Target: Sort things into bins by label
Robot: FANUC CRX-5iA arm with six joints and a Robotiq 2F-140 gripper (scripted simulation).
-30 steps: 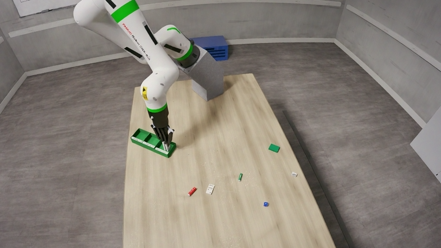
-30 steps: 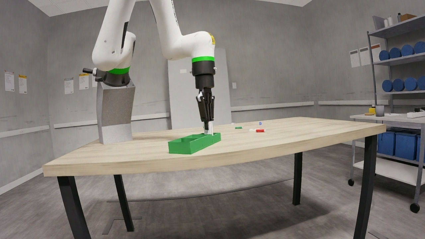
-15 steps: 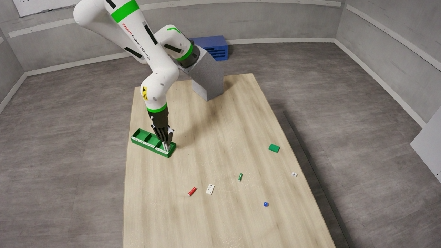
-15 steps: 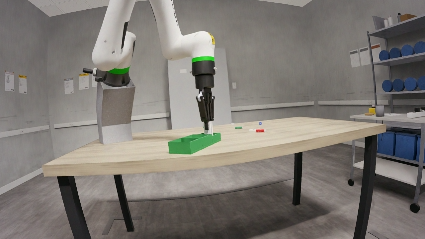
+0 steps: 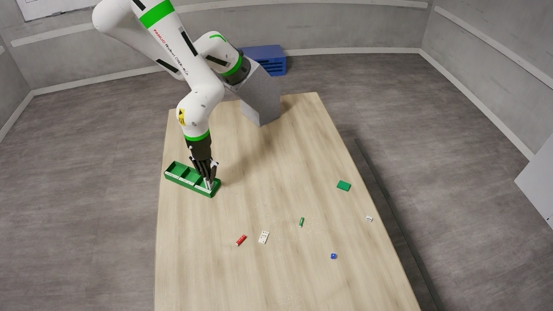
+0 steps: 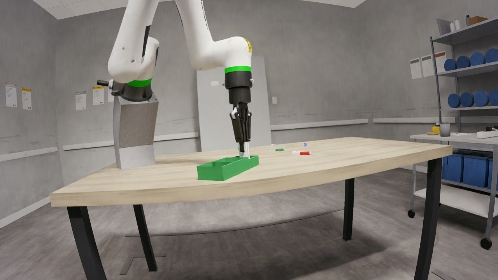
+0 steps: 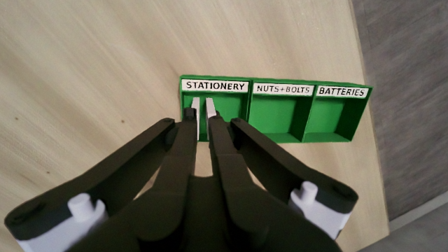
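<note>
Now: the green battery 320 mm to the left of my hand, 260 mm ahead of it and 40 mm below it. Round my hand: white domino (280 mm ahead, 160 mm to the left, 40 mm below); then green three-compartment bin (80 mm to the right, 60 mm behind, 30 mm below); then red stick-like piece (270 mm ahead, 80 mm to the left, 40 mm below).
</note>
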